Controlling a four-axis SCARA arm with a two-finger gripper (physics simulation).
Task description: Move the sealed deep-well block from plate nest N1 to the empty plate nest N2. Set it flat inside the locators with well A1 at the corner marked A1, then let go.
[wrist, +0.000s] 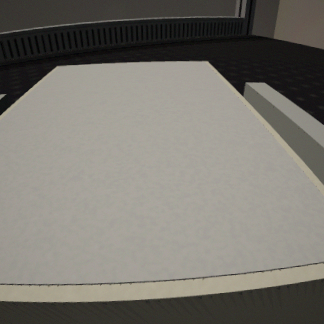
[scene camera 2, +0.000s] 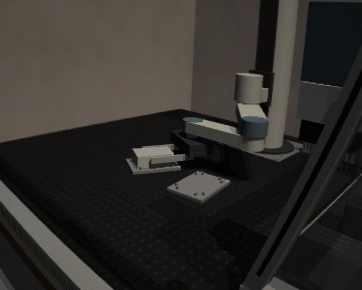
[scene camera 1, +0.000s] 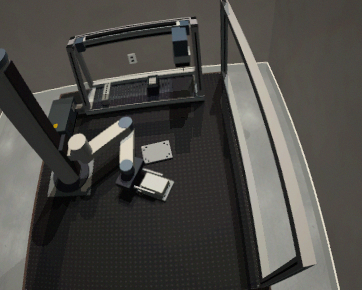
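Where they show: gripper, fingertip midpoint: (wrist: 128, 107) (scene camera 2: 146, 154) (scene camera 1: 158, 184); arm's base, origin of the base link: (scene camera 2: 264, 147) (scene camera 1: 71, 174).
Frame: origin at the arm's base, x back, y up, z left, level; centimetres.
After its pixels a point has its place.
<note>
The sealed deep-well block (scene camera 1: 154, 183) @(x -53.0, y 6.7, z -13.3 cm) (scene camera 2: 153, 151) @(x -53.0, y 6.7, z -12.3 cm) (wrist: 155, 175) @(x -49.1, y 6.7, z -11.7 cm) is pale, with a flat light lid. It sits level on plate nest N1 (scene camera 1: 165, 197) @(x -57.8, y 2.5, z -19.8 cm) (scene camera 2: 155, 170) @(x -56.2, y 2.2, z -7.7 cm), a pale plate. My gripper (scene camera 1: 158, 184) @(x -55.1, y 5.6, z -13.6 cm) (scene camera 2: 143, 153) @(x -55.1, y 5.6, z -13.6 cm) (wrist: 128, 107) @(x -55.1, y 5.6, z -13.6 cm) is shut on the block, with one finger along each long side; contact on the left side of the wrist view is hard to make out. The empty plate nest N2 (scene camera 1: 157, 151) @(x -54.3, y 2.5, z 9.2 cm) (scene camera 2: 199, 186) @(x -55.0, y 2.5, z 10.2 cm) lies beside N1, with small locators near its corners. The A1 marks are too small to tell.
A gantry frame (scene camera 1: 145, 106) @(x -46.8, y 3.0, z 44.8 cm) stands at the back in scene camera 1, with a small dark block (scene camera 1: 153, 84) @(x -53.7, y 13.4, z 53.7 cm) inside it. A long framed panel (scene camera 1: 270, 110) @(x -102.8, y 62.0, z -18.9 cm) runs along the right. The arm's column (scene camera 1: 30, 115) @(x -6.2, y 59.9, z -4.2 cm) (scene camera 2: 282, 75) @(x -3.9, y 32.0, z 6.5 cm) stands on the other side of the nests.
</note>
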